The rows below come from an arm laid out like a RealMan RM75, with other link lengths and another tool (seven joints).
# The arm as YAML. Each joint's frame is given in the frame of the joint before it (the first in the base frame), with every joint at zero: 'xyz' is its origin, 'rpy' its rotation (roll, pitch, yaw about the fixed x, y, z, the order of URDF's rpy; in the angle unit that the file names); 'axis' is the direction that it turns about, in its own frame. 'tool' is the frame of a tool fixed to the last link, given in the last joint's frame.
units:
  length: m
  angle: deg
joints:
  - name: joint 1
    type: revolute
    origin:
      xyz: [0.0, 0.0, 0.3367]
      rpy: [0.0, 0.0, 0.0]
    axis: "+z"
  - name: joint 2
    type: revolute
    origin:
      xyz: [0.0, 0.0, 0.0]
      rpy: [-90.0, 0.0, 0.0]
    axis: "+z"
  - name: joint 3
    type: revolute
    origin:
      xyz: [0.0, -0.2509, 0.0]
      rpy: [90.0, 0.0, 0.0]
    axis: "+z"
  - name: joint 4
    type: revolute
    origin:
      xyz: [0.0, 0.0, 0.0]
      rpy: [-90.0, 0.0, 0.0]
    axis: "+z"
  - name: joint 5
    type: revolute
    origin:
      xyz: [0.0, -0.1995, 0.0]
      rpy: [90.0, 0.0, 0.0]
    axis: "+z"
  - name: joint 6
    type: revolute
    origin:
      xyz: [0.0, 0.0, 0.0]
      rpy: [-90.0, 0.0, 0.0]
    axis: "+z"
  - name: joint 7
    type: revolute
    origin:
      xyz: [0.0, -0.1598, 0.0]
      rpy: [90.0, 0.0, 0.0]
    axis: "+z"
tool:
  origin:
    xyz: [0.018, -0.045, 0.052]
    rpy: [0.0, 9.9, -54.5]
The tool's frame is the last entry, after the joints.
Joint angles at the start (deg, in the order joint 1, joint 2, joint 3, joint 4, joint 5, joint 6, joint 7): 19.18 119.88 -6.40 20.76 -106.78 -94.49 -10.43
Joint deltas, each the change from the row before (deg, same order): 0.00 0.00 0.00 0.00 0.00 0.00 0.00; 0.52 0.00 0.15 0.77 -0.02 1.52 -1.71; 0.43 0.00 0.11 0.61 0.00 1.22 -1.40; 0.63 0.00 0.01 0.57 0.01 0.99 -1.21; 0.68 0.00 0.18 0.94 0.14 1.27 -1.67; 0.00 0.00 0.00 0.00 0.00 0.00 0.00; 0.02 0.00 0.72 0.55 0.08 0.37 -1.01; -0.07 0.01 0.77 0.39 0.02 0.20 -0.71; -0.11 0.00 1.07 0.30 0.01 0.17 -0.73; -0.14 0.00 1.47 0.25 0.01 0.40 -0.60; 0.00 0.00 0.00 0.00 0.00 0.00 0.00
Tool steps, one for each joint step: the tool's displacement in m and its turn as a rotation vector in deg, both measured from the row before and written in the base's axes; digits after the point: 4 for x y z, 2 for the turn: 0.0000 0.0000 0.0000 0.00 0.00 0.00; -0.0019 0.0024 -0.0042 0.01 -1.48 -0.10; -0.0016 0.0019 -0.0033 0.01 -1.22 -0.04; -0.0031 0.0023 -0.0030 -0.04 -1.01 0.31; -0.0036 0.0026 -0.0034 0.12 -1.13 0.13; 0.0000 0.0000 0.0000 0.00 0.00 0.00; -0.0004 0.0014 0.0010 0.79 -0.26 -0.39; 0.0001 0.0012 0.0016 0.77 -0.06 -0.43; 0.0009 0.0019 0.0029 1.07 -0.06 -0.59; 0.0022 0.0029 0.0035 1.19 -0.02 -0.97; 0.0000 0.0000 0.0000 0.00 0.00 0.00
